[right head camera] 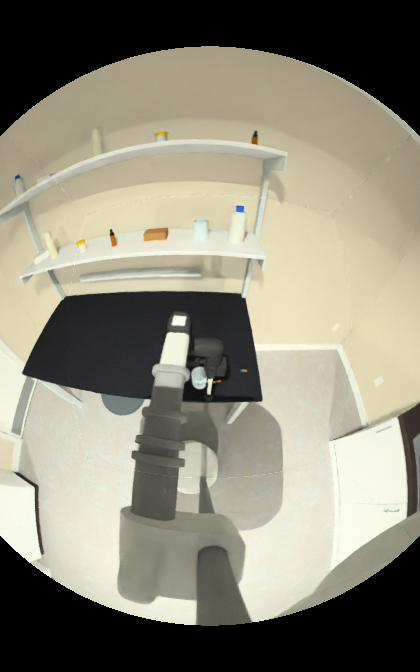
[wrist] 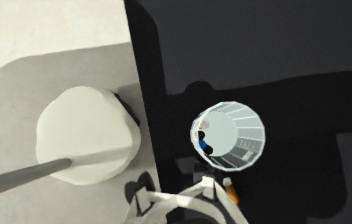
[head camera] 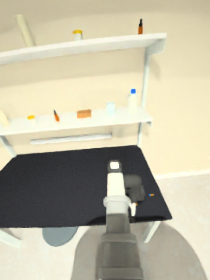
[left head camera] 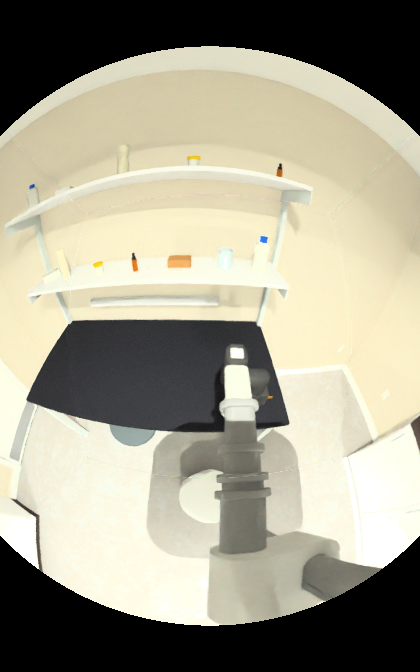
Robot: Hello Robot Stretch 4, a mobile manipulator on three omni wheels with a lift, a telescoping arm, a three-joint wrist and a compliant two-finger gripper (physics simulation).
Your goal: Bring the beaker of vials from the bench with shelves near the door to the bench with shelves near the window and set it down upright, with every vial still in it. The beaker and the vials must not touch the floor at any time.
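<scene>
The clear beaker stands upright on the black bench top, near its front edge. Several vials with blue, black and white caps lean together at one side inside it. My gripper is partly open, with nothing between its fingers. In the wrist view its right fingertip is just below the beaker's rim and its left fingertip is over the bench's front edge. One loose orange vial lies beside the right finger. Another loose vial lies farther right.
Two white shelves above the bench hold bottles, jars and a brown box. A grey round seat shows under the bench's front edge. A white round base is in front. White cabinets stand at the right.
</scene>
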